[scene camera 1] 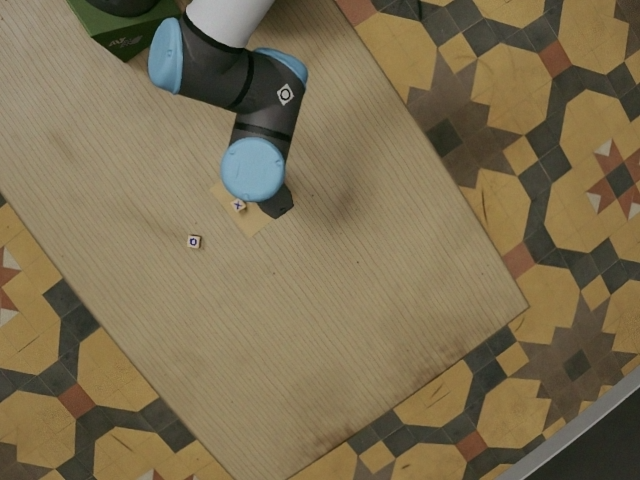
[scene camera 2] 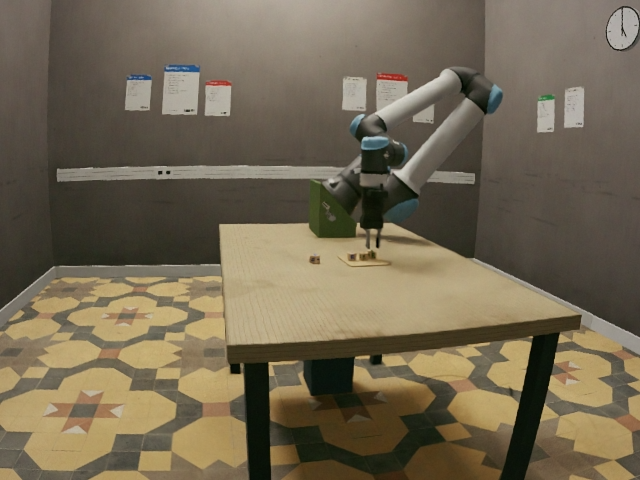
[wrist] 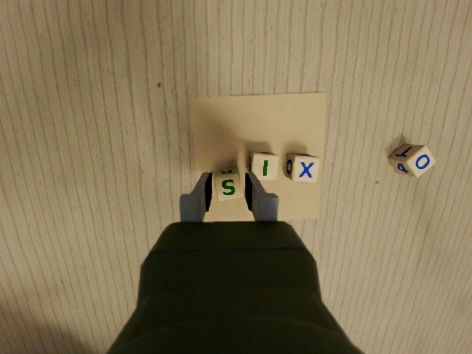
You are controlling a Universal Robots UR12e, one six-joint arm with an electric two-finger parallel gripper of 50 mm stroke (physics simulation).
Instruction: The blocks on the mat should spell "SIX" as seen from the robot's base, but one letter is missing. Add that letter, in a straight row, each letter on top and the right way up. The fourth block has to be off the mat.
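Observation:
The S block (wrist: 228,188) (scene camera 2: 372,254) lies letter-up on the mat (scene camera 1: 251,225) (scene camera 2: 361,264) (wrist: 260,112). In the wrist view it is left of the I block (wrist: 265,168) (scene camera 2: 363,256), set lower than I and X and turned slightly. The X block (wrist: 306,170) (scene camera 1: 238,205) (scene camera 2: 352,256) is right of I, nearly level with it, with a gap. All three letters read upright in the wrist view. The O block (wrist: 422,161) (scene camera 1: 193,241) (scene camera 2: 314,259) is off the mat. My gripper (wrist: 228,184) (scene camera 2: 372,242) is open and empty above S, its fingers appearing on either side. The arm hides S and I in scene camera 1.
The mat lies on the wooden table (scene camera 1: 310,320) (scene camera 2: 320,304). The green robot base (scene camera 1: 126,38) (scene camera 2: 330,217) stands at the table's far end. In the wrist view, the right fingertip appears close to the lower left corner of the I block.

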